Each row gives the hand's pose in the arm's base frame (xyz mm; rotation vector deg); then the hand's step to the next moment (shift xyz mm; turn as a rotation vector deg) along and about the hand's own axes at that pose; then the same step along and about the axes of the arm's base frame.
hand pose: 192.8 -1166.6 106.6 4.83 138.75 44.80
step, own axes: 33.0 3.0 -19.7 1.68 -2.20 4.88
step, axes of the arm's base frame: -38.5 -0.1 -2.4 1.56 1.08 -5.28
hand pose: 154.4 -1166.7 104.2 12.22 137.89 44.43
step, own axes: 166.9 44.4 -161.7 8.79 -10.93 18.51
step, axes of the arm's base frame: -231.2 11.8 49.0 4.03 2.77 -22.70
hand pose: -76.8 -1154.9 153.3 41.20 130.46 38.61
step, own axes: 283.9 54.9 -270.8 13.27 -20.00 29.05
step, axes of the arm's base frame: -355.1 149.2 92.5 5.78 1.97 -37.19
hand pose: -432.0 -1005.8 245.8 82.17 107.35 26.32
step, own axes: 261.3 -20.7 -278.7 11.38 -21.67 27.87
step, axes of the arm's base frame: -247.0 278.1 89.7 4.02 -0.16 -36.87
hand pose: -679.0 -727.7 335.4 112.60 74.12 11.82
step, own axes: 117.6 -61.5 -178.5 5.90 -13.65 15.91
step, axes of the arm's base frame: -79.4 200.9 52.9 1.09 -0.34 -21.75
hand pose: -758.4 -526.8 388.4 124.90 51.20 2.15
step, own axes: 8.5 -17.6 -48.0 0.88 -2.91 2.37
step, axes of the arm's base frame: -18.0 44.2 20.2 -0.35 0.35 -3.82
